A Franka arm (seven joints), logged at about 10 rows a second.
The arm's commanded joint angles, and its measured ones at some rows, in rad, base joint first. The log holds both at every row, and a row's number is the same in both.
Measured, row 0: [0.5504, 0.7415, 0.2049, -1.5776, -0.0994, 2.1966, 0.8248]
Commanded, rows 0 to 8: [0.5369, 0.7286, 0.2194, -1.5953, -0.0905, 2.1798, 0.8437]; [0.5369, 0.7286, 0.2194, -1.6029, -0.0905, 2.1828, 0.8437]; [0.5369, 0.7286, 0.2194, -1.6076, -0.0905, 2.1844, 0.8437]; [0.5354, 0.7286, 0.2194, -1.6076, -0.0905, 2.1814, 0.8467]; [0.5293, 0.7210, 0.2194, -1.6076, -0.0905, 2.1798, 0.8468]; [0.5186, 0.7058, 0.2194, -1.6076, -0.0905, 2.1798, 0.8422]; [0.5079, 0.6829, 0.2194, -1.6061, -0.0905, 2.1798, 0.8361]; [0.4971, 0.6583, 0.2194, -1.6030, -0.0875, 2.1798, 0.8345]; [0.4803, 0.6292, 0.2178, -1.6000, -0.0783, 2.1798, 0.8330]
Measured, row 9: [0.5134, 0.7004, 0.2058, -1.5767, -0.0980, 2.1893, 0.8339]
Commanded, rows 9 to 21: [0.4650, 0.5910, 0.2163, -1.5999, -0.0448, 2.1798, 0.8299]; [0.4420, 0.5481, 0.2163, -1.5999, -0.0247, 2.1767, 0.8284]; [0.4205, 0.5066, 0.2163, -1.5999, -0.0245, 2.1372, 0.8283]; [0.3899, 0.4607, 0.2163, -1.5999, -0.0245, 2.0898, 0.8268]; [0.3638, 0.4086, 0.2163, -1.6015, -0.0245, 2.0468, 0.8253]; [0.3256, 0.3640, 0.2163, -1.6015, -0.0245, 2.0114, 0.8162]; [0.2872, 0.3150, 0.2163, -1.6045, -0.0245, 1.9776, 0.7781]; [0.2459, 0.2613, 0.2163, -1.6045, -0.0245, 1.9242, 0.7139]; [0.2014, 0.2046, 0.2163, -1.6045, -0.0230, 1.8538, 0.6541]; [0.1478, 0.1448, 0.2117, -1.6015, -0.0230, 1.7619, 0.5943]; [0.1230, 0.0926, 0.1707, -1.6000, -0.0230, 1.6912, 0.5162]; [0.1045, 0.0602, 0.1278, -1.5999, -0.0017, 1.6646, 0.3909]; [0.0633, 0.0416, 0.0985, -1.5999, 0.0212, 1.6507, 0.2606]
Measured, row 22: [0.1092, 0.0870, 0.1246, -1.5653, -0.0210, 1.6592, 0.3913]
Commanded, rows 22 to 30: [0.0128, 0.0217, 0.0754, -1.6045, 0.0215, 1.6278, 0.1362]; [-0.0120, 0.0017, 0.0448, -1.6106, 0.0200, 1.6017, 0.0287]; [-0.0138, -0.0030, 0.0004, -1.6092, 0.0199, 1.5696, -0.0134]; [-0.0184, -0.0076, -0.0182, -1.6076, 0.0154, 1.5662, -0.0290]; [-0.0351, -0.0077, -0.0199, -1.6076, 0.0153, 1.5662, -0.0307]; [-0.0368, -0.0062, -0.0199, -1.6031, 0.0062, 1.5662, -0.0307]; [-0.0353, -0.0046, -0.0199, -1.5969, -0.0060, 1.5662, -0.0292]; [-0.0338, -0.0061, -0.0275, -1.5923, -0.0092, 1.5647, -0.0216]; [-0.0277, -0.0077, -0.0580, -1.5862, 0.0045, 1.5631, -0.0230]
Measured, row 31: [-0.0224, 0.0224, -0.0354, -1.5720, -0.0043, 1.5636, -0.0152]
